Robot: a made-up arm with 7 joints.
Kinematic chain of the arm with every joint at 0, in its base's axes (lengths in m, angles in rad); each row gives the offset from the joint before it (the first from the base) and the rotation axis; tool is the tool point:
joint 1: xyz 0 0 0.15 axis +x
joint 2: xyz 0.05 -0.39 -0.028 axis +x
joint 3: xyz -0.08 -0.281 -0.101 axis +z
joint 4: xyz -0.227 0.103 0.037 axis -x
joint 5: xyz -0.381 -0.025 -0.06 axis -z
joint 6: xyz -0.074 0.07 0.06 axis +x
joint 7: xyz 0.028 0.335 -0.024 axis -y
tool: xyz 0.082 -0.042 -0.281
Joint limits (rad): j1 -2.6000..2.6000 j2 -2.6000..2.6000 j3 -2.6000..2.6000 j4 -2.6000..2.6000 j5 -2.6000..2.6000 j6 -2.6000..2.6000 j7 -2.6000..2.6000
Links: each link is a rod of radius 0.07 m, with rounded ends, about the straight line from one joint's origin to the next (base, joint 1, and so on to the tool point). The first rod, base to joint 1, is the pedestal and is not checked.
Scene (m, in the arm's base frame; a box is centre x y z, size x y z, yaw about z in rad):
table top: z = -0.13
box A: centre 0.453 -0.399 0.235 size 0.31 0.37 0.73 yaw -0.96
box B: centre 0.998 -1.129 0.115 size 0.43 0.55 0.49 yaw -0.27
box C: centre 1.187 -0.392 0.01 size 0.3 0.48 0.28 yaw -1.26
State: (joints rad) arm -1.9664 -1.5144 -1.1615 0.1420 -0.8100 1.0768 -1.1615
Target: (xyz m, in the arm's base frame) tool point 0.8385 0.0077 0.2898
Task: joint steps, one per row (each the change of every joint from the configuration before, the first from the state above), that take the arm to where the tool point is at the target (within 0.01 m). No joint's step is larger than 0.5 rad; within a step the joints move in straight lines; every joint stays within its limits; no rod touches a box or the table.
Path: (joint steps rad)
1: -0.1267 -0.1196 -0.1429 0.3999 0.0172 0.1153 0.0615
2: -0.1267 -0.1197 -0.1429 0.3998 0.0171 0.1153 0.0615
3: -0.1268 -0.1196 -0.1430 0.3999 0.0172 0.1152 0.0614
4: -0.1267 -0.1196 -0.1429 0.3999 0.0171 0.1153 0.0615
5: -0.1267 -0.1197 -0.1429 0.3998 0.0172 0.1153 0.0615
6: 0.0263 0.1390 -0.0894 -0.4935 0.0210 -0.0777 0.0163
7: 0.0262 0.1391 -0.0893 -0.4935 0.0211 -0.0776 0.0163
8: 0.0263 0.1390 -0.0894 -0.4935 0.0210 -0.0776 0.0164
9: 0.0262 0.1390 -0.0894 -0.4935 0.0210 -0.0777 0.0163
10: 0.0263 0.1390 -0.0893 -0.4935 0.0210 -0.0776 0.0163
11: 0.3307 0.4393 0.0619 0.2469 0.3363 0.1307 -0.0767

